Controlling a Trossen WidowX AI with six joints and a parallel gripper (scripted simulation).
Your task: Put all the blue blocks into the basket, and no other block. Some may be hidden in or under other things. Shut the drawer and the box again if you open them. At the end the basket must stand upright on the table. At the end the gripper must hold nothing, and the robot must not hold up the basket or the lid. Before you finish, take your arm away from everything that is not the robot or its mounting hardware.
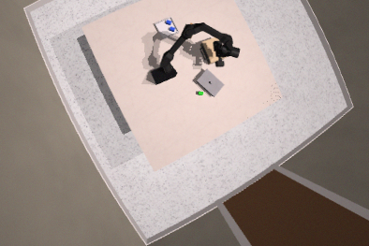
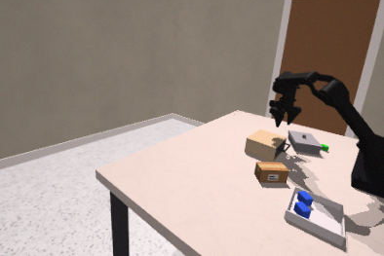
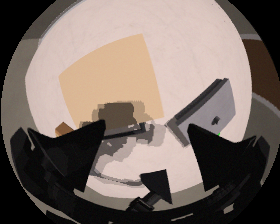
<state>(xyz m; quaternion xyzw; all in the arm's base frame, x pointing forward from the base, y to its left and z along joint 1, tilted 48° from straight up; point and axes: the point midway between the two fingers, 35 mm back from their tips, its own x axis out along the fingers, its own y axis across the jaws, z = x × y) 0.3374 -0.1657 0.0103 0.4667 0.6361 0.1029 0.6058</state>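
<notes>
My gripper is now 1 cm past the cardboard box, 29 cm to the right of it and 13 cm above it. From my hand the other things lie so: tan drawer unit 6 cm ahead, 6 cm to the left, 13 cm below; then grey lid 11 cm behind, 15 cm to the right, 12 cm below; then grey box 11 cm behind, 15 cm to the right, 16 cm below.
</notes>
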